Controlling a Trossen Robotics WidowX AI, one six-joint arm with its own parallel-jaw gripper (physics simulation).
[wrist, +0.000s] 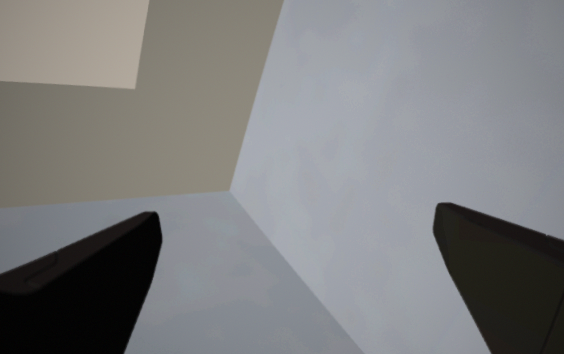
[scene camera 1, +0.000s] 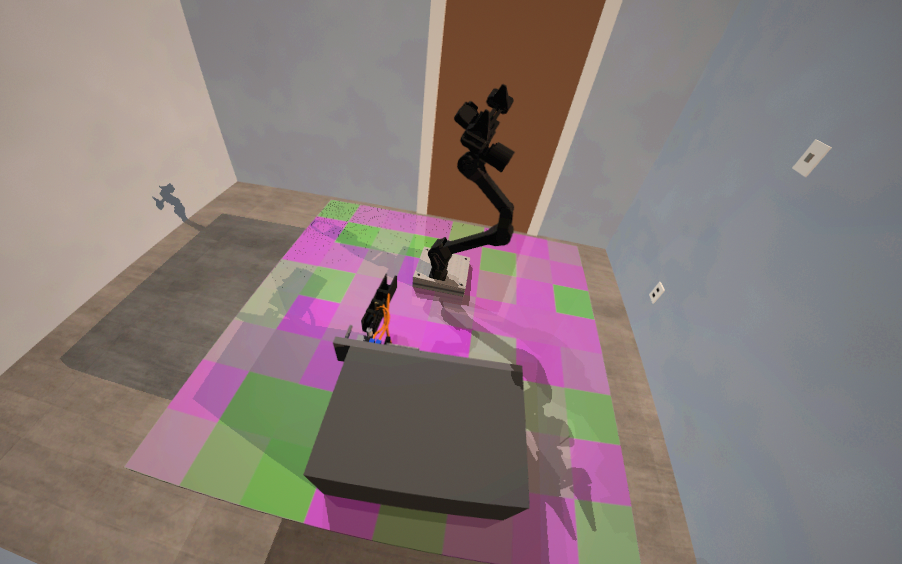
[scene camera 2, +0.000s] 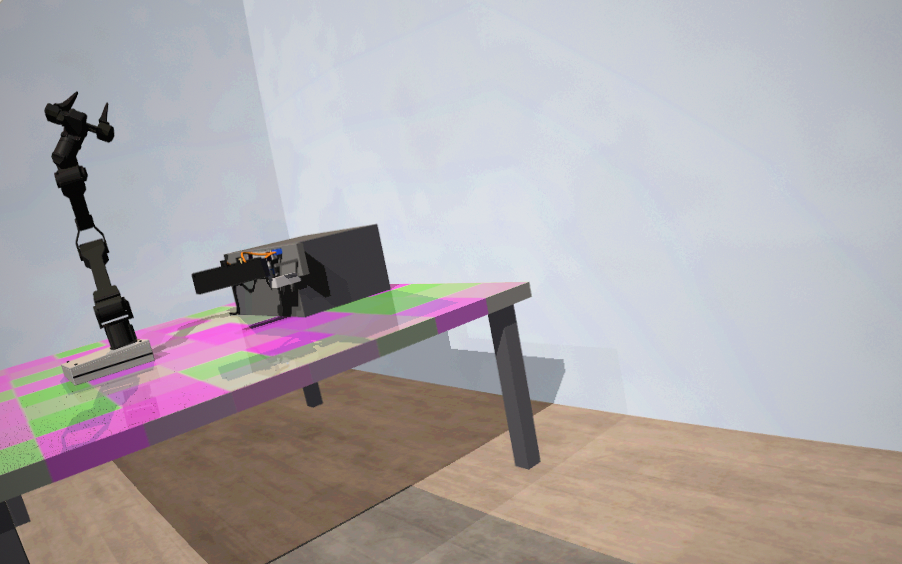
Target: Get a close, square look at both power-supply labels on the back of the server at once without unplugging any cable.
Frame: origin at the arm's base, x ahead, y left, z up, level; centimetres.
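Seen in the pictures: gripper, fingertip midpoint: (wrist: 298,222) (scene camera 1: 496,97) (scene camera 2: 92,97); arm's base, origin of the base link: (scene camera 1: 438,274) (scene camera 2: 123,345).
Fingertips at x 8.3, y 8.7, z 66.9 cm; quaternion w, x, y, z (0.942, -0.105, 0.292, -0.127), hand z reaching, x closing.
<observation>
Offsets run from my fingertips to a thing's middle. "*": to the spot under its first point. Level surfaces: height alone.
The server (scene camera 1: 425,425) (scene camera 2: 345,266) is a dark grey box on the table, with its cabled face toward the arm's base. A black slotted bar @[dx +22.0, dy -21.7, dz -54.5 cm] (scene camera 1: 382,299) (scene camera 2: 222,275) sticks out from that face. Orange cables @[* dx +25.9, dy -18.5, dz -55.6 cm] (scene camera 1: 386,317) (scene camera 2: 256,253) run along it to a blue connector @[* dx +37.2, dy -17.7, dz -51.8 cm] (scene camera 1: 375,341) (scene camera 2: 277,252). No power-supply label can be made out in the scene views, and the server does not show in the wrist view. My gripper (scene camera 1: 487,108) (scene camera 2: 91,98) (wrist: 298,222) is open and empty, raised high above the base and pointing upward, well away from the server.
The arm's pale base plate (scene camera 1: 458,271) (scene camera 2: 109,362) stands on the pink and green table @[dz -71.7 cm] (scene camera 1: 272,399) (scene camera 2: 405,302). A light grey piece @[* dx +34.6, dy -25.0, dz -60.7 cm] (scene camera 2: 286,282) sits beside the server's cabled face. A brown door (scene camera 1: 518,59) is behind the arm. Walls and ceiling show in the wrist view.
</observation>
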